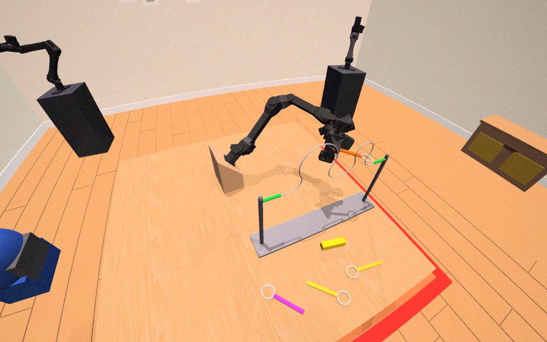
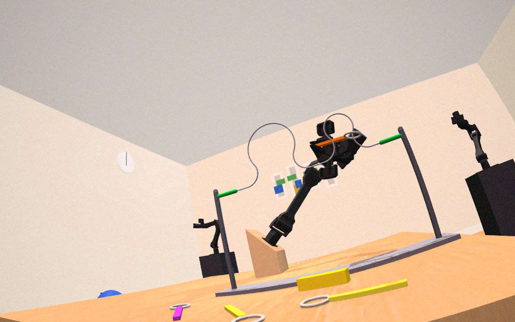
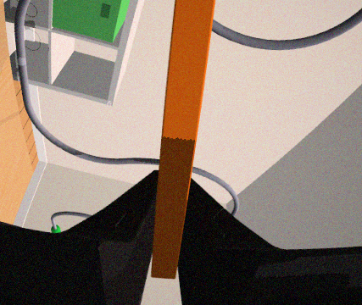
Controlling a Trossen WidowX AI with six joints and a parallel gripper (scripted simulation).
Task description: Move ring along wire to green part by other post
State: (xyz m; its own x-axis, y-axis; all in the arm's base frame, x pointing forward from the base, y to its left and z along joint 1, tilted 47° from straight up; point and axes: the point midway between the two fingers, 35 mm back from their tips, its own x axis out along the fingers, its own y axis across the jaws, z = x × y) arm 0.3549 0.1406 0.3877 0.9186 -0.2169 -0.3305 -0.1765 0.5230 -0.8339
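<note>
My gripper tip is now 90 mm to the right of the orange-handled ring, 20 mm above it and 10 mm short of it. From my gripper tip the other things lie so: yellow block: 370 mm below, 170 mm ahead, 20 mm to the right; magenta-handled ring: 380 mm below, 310 mm to the right, 290 mm ahead; yellow-handled ring: 380 mm below, 310 mm ahead, 40 mm to the left.
</note>
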